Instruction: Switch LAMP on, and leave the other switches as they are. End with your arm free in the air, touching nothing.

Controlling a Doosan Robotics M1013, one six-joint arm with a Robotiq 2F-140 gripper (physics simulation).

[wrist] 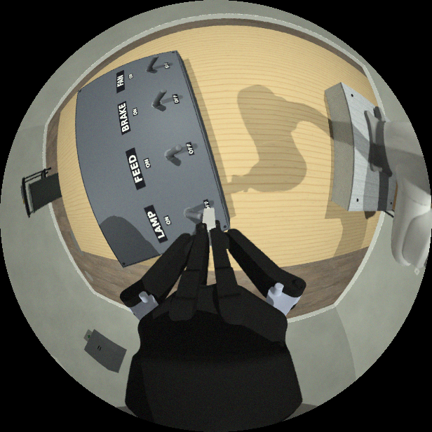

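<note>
The dark grey switch panel (107,160) lies at the left in the wrist view. The LAMP switch (192,213) is at its near end, beside the LAMP label (156,224). Its lever leans towards the OFF side, and its tip is partly hidden by the fingertips. My gripper (209,215) is shut and empty. Its pale fingertips are at the OFF side of the LAMP lever and partly cover the OFF label; whether they touch the lever I cannot tell. The FEED switch (173,154), BRAKE switch (159,101) and FAN switch (152,65) lean towards OFF.
The panel lies on a wooden table (280,60). A grey metal block (362,150) stands at the right, beside a pale robot arm part (412,200). The arm's shadow falls between the panel and the block. A small dark box (105,350) is on the floor at lower left.
</note>
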